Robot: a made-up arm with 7 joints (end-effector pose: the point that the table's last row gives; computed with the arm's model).
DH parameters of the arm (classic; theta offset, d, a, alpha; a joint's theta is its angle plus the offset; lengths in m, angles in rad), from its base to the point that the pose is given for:
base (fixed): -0.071 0 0 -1.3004
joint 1: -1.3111 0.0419 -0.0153 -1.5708
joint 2: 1.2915 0 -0.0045 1.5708
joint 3: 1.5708 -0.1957 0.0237 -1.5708
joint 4: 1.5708 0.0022 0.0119 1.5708
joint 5: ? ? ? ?
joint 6: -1.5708 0 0.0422 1.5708
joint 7: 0 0 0 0
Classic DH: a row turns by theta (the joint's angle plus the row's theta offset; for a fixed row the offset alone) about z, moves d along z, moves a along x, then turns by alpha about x.
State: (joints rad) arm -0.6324 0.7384 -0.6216 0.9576 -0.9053 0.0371 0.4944
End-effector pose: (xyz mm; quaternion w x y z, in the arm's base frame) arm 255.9 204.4 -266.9 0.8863 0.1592 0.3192 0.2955
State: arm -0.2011 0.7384 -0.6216 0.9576 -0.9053 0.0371 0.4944
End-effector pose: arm 103.3 234.5 -336.0 0.7809 0.2110 0.4989 0.3112
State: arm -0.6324 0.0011 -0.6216 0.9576 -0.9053 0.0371 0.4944
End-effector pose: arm 226.7 -64.2 -315.1 0.8982 -0.0883 0.4279 0.0481
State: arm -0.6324 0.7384 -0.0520 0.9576 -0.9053 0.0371 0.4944
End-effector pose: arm 270.6 254.6 -213.3 0.8663 -0.0533 0.2122 0.4491
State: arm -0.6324 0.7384 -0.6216 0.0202 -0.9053 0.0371 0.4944
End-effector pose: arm 276.3 46.7 -164.9 0.9952 -0.0040 0.0825 -0.0526
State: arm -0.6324 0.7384 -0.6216 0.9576 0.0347 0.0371 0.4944
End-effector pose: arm 256.2 205.6 -266.2 0.7903 0.5638 0.2093 0.1170
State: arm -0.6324 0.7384 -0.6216 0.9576 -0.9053 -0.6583 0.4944
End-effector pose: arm 266.4 200.1 -240.5 0.9547 0.0950 -0.0135 0.2817
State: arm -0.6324 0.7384 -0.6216 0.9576 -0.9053 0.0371 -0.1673
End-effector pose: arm 255.9 204.4 -266.9 0.9342 0.0468 0.3536 -0.0084
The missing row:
joint 5: 0 0.1666 0 -1.5708
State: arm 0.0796 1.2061 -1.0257 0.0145 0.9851 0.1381 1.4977
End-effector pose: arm 33.4 179.0 -282.8 0.6511 0.6406 -0.3782 -0.1505
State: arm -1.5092 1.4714 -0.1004 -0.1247 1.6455 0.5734 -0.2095
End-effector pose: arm 154.1 142.9 241.0 0.1376 0.6551 -0.1750 0.7220
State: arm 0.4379 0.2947 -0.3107 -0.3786 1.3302 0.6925 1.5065
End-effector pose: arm 69.7 73.0 -244.2 0.4786 0.6986 -0.2613 0.4632
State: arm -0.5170 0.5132 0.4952 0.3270 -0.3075 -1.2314 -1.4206
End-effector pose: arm 236.8 224.8 -100.3 0.6818 0.5124 -0.3771 -0.3612
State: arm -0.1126 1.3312 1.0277 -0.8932 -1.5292 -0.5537 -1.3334
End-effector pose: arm 83.7 122.7 124.4 0.3205 0.4061 -0.5033 -0.6922
